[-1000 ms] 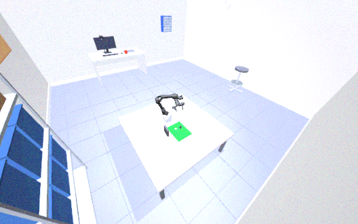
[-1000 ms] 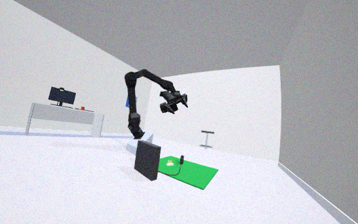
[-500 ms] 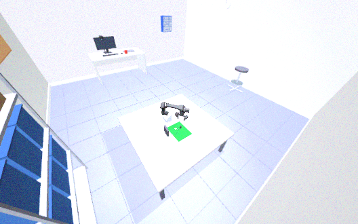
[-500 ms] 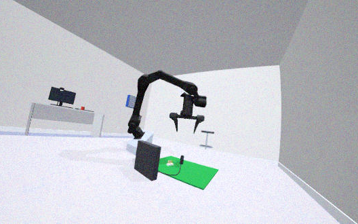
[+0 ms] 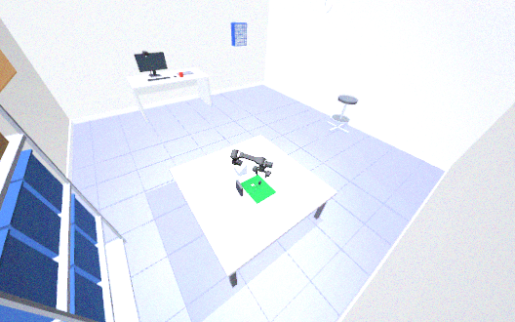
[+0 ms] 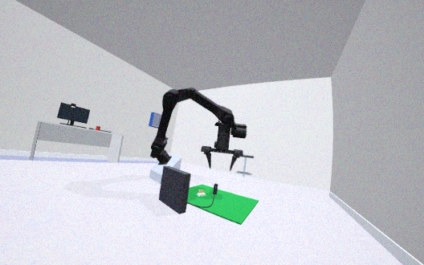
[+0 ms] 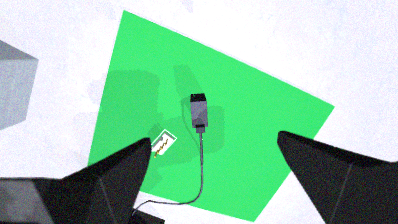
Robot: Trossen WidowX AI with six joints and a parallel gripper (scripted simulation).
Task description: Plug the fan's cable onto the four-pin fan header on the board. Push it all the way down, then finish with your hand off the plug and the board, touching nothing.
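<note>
Now: the dark grey fan plug 90 mm below my gripper tip, 10 mm to the right of it and 10 mm behind it. Also, from my gripper tip: dark fan: 220 mm to the right, 60 mm behind, 50 mm below; then fan header: 110 mm below, 80 mm to the right, 40 mm behind; then green board: 130 mm below, 60 mm to the right, 20 mm ahead.
</note>
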